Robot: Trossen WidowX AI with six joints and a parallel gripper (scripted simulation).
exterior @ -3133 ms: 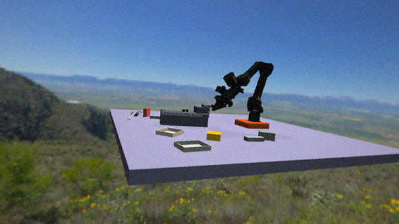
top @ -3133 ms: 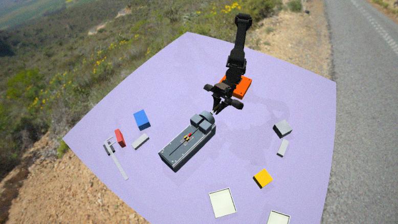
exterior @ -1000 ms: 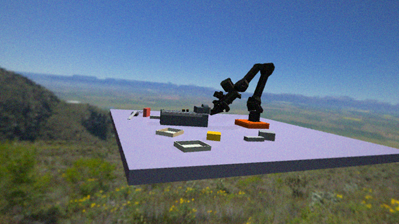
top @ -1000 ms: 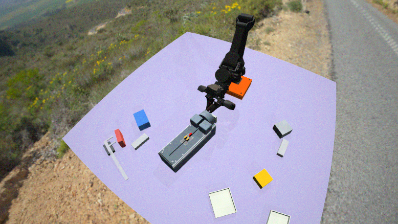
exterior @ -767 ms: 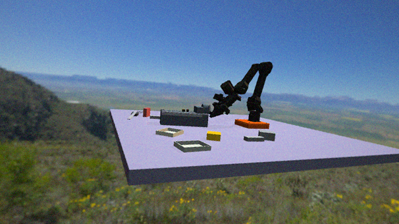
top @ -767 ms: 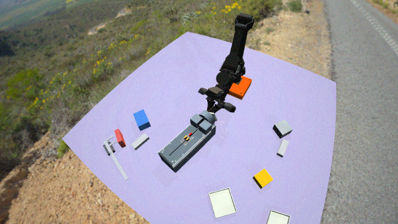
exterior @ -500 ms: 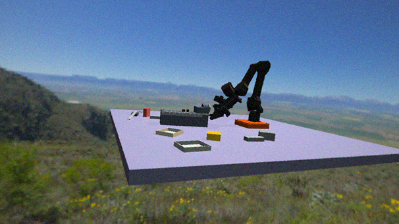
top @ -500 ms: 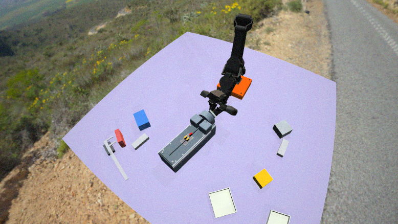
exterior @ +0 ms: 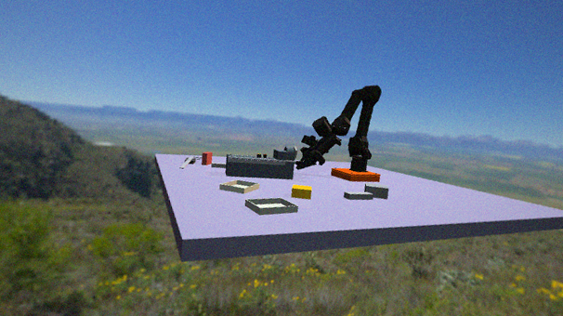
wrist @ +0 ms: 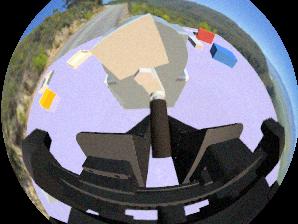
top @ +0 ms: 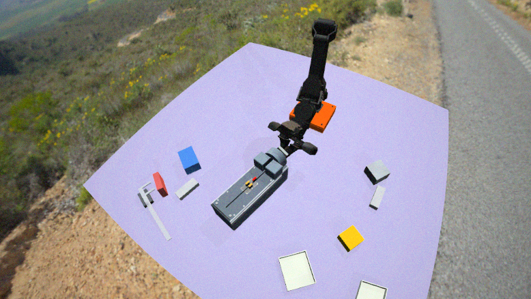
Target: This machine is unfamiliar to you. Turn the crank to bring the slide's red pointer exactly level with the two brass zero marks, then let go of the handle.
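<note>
The dark crank handle lies 20 mm behind my gripper tip and 20 mm above it. Round my gripper tip: red pointer 140 mm ahead, 10 mm to the right, 50 mm above; then blue block 170 mm ahead, 300 mm to the right, 20 mm below; then grey cube 140 mm behind, 330 mm to the left, 20 mm below.
</note>
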